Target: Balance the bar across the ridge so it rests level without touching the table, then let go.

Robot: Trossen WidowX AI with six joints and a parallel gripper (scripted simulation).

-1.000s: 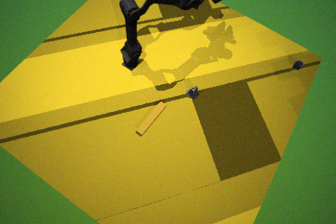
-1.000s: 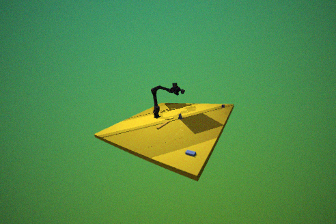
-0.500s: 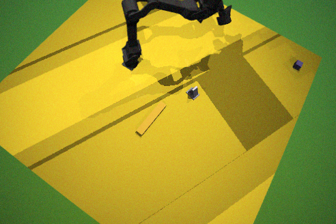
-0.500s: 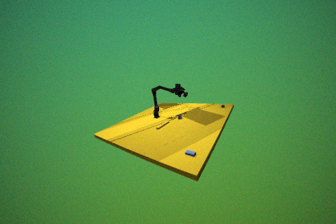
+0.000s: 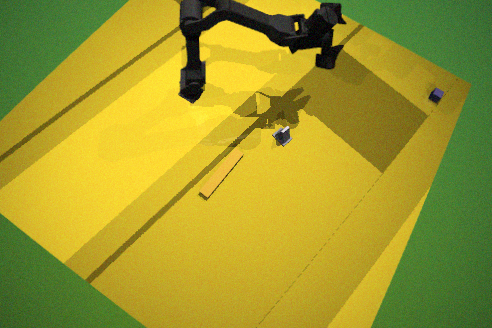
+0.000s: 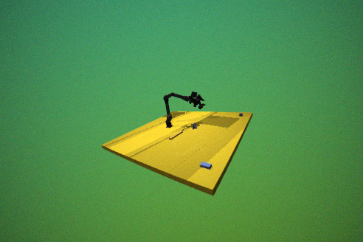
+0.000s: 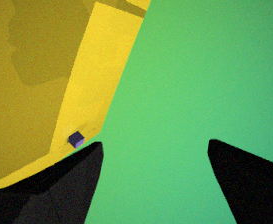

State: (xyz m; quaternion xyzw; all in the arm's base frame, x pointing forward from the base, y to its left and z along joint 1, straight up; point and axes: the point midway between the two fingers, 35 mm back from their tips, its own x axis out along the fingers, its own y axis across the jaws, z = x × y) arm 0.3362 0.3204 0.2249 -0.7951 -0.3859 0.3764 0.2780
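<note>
Now: the flat tan bar 100 mm behind my gripper tip, 530 mm to the right of it and 200 mm below it. The rest, counted from my gripper tip: blue flat block: 390 mm ahead, 850 mm to the right, 200 mm below; purple cube: 390 mm ahead, 150 mm to the left, 200 mm below.
</note>
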